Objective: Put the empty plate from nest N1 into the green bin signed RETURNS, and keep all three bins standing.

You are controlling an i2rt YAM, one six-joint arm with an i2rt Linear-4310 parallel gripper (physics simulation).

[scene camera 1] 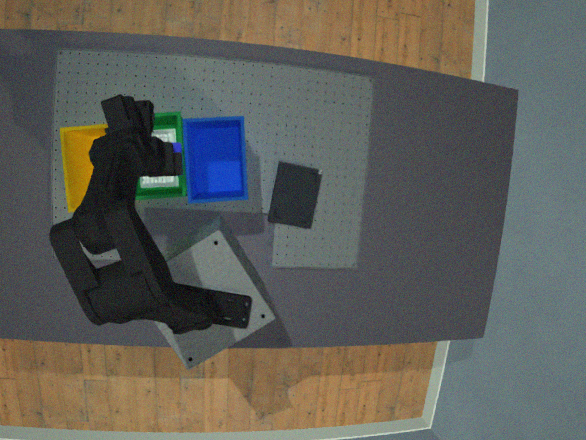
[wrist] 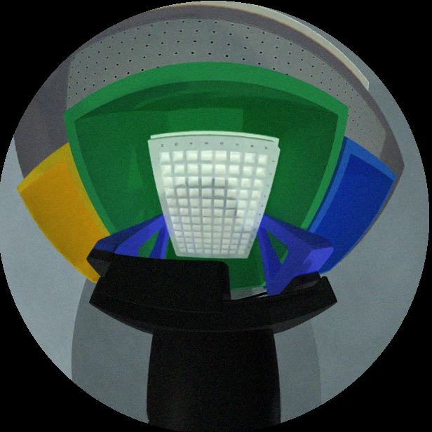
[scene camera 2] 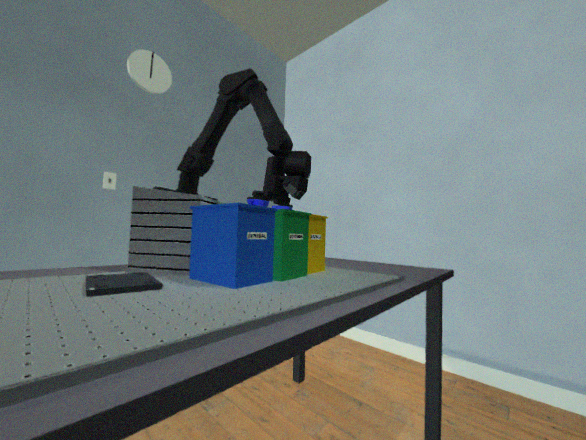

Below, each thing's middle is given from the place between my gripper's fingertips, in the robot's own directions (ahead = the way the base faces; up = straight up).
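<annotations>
The white plate (wrist: 212,185) is 1 cm above my hand and 1 cm ahead of it. There's a green bin (scene camera 2: 290,260) that's 2 cm ahead of my hand, 1 cm to the left of it and 4 cm below it. The yellow bin (scene camera 1: 76,142) is 3 cm behind my hand, 13 cm to the left of it and 4 cm below it, while the blue bin (scene camera 2: 232,245) is 12 cm to the right of my hand, 3 cm ahead of it and 4 cm below it.
</annotations>
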